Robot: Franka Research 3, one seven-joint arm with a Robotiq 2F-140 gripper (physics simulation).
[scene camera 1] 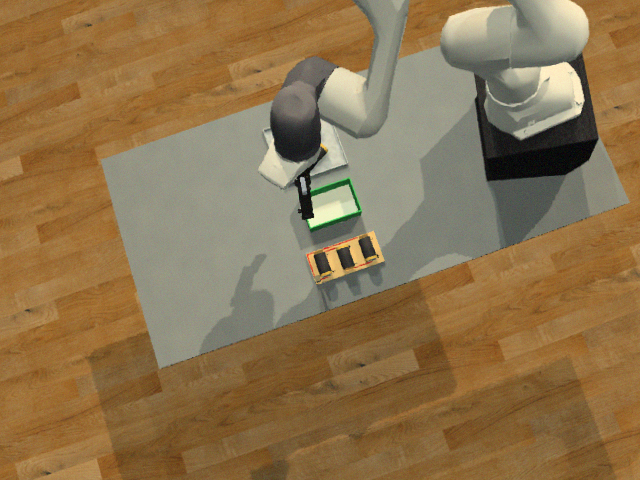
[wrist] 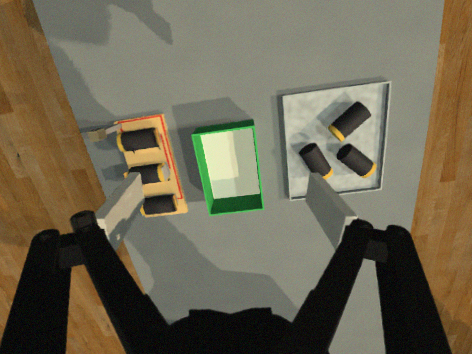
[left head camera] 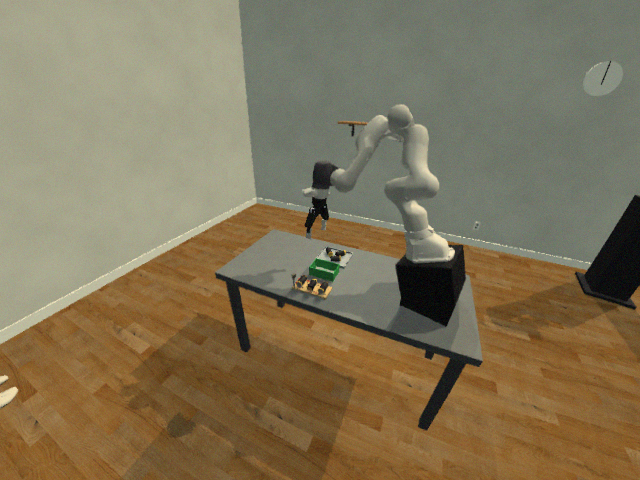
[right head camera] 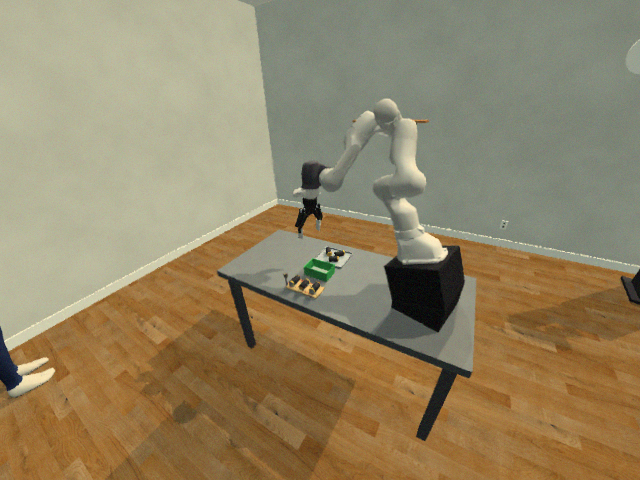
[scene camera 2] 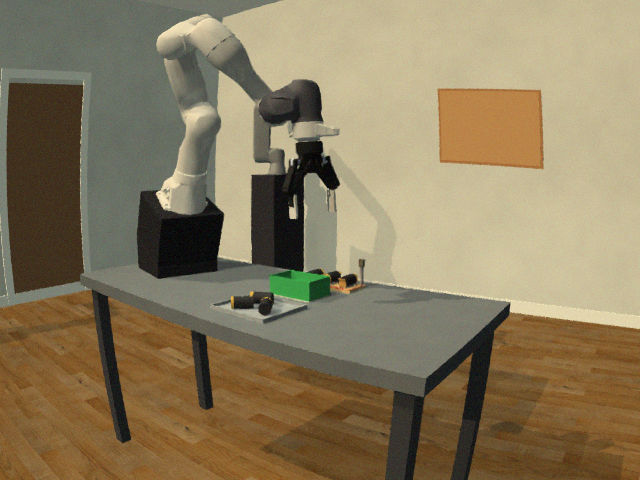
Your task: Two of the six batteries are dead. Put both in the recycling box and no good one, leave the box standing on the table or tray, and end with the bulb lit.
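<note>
My gripper (scene camera 2: 312, 209) (wrist: 226, 187) (left head camera: 316, 230) is open and empty, high above the table. The green recycling box (wrist: 235, 205) (scene camera 2: 299, 287) stands on the table between tray and holder; no battery shows inside. Three dark batteries, (wrist: 351, 120) (wrist: 357, 160) (wrist: 316, 160) each with a yellow end, lie loose in the grey tray (wrist: 305, 110) (scene camera 2: 281, 310). The wooden holder (wrist: 145, 157) (scene camera 1: 333, 258) bears three batteries (wrist: 139, 140) (wrist: 153, 173) (wrist: 160, 204) side by side; a finger partly overlaps the middle one in the wrist view. The bulb (wrist: 97, 135) (scene camera 2: 361, 262) at the holder's end looks grey and unlit.
The robot's black base block (scene camera 2: 180, 237) (scene camera 1: 537, 155) stands on the grey table (scene camera 1: 180, 206) at one end. The holder lies near one long table edge, the tray near the opposite one. The arm hides part of the tray in the overhead view.
</note>
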